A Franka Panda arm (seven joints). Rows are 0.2 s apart.
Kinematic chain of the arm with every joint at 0, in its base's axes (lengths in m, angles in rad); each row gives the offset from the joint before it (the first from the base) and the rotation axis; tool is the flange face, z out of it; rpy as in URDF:
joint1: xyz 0 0 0.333 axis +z
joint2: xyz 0 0 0 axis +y
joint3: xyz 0 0 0.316 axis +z
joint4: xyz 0.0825 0 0 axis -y
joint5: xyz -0.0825 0 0.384 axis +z
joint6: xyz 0 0 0 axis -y
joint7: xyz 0.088 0 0 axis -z
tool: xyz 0 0 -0.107 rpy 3.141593 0 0
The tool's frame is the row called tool.
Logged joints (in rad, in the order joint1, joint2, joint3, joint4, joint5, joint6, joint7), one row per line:
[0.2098 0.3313 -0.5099 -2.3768 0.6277 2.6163 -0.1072]
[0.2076 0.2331 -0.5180 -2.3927 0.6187 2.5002 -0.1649]
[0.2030 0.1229 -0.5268 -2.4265 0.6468 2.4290 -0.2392]
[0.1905 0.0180 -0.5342 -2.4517 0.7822 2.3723 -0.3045]
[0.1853 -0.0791 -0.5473 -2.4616 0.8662 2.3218 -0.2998]
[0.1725 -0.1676 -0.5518 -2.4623 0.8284 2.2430 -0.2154]
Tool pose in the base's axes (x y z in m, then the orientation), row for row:
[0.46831 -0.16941 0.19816 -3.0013 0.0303 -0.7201]
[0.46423 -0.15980 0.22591 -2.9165 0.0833 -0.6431]
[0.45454 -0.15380 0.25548 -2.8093 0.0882 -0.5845]
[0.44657 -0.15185 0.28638 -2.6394 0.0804 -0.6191]
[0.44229 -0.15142 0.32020 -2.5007 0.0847 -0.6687]
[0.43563 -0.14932 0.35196 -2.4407 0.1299 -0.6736]
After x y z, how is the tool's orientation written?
As angles about the fixed x, y, z axes (roll, pitch, yaw), in radians.
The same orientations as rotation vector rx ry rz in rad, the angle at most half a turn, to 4 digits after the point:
[-2.8060 1.0598 -0.0317]
[-2.7488 0.9301 0.0111]
[-2.6737 0.8260 -0.0169]
[-2.5038 0.8294 -0.1051]
[-2.3538 0.8550 -0.1725]
[-2.2794 0.8595 -0.1447]

